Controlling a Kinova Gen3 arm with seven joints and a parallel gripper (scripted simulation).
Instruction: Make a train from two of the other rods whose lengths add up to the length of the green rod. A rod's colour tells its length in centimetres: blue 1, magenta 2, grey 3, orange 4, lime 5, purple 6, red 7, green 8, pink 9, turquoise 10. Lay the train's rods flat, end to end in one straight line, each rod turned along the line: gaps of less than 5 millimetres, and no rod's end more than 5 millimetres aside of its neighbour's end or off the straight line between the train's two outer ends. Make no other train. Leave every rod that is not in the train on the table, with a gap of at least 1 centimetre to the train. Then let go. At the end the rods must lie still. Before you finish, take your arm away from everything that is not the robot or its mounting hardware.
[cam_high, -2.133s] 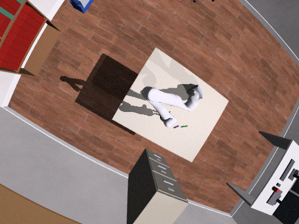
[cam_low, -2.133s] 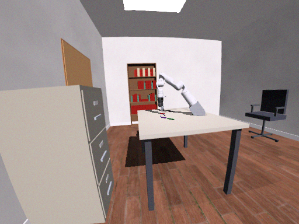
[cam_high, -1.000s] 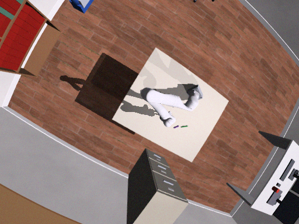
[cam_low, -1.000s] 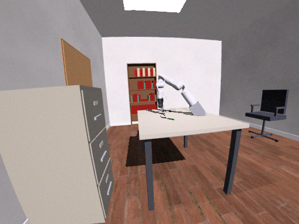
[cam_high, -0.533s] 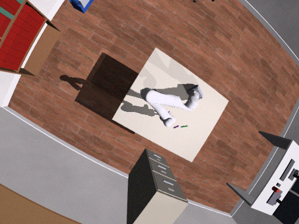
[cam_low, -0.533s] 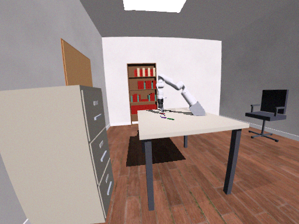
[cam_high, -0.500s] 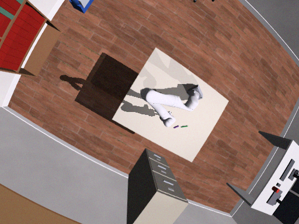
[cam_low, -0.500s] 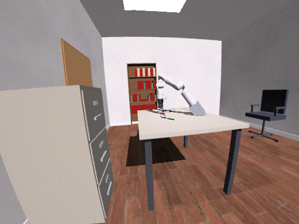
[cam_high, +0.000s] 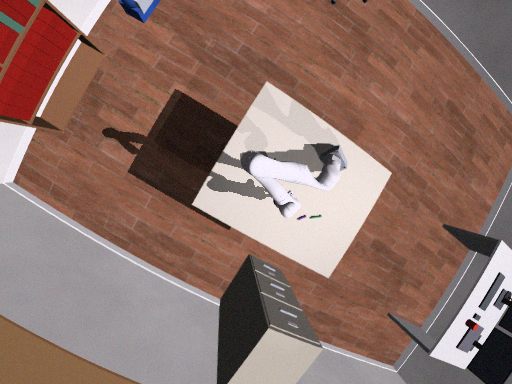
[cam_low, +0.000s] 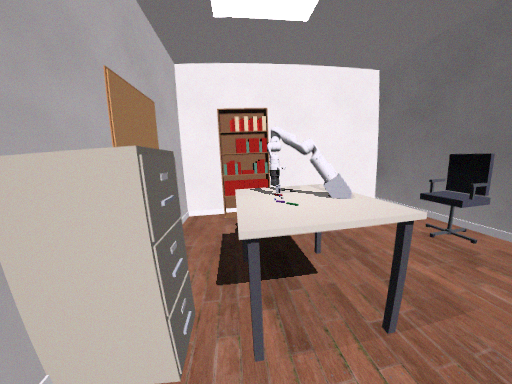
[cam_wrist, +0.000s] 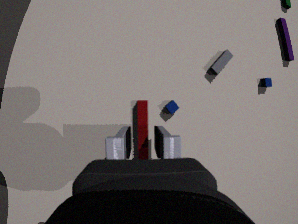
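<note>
Right now my hand is 3 cm above the red rod. Also, from my hand: green rod (31 cm to the left, 3 cm below, 3 cm ahead); grey rod (11 cm to the left, 3 cm below, 2 cm ahead); purple rod (22 cm to the left, 7 cm ahead, 3 cm below).
</note>
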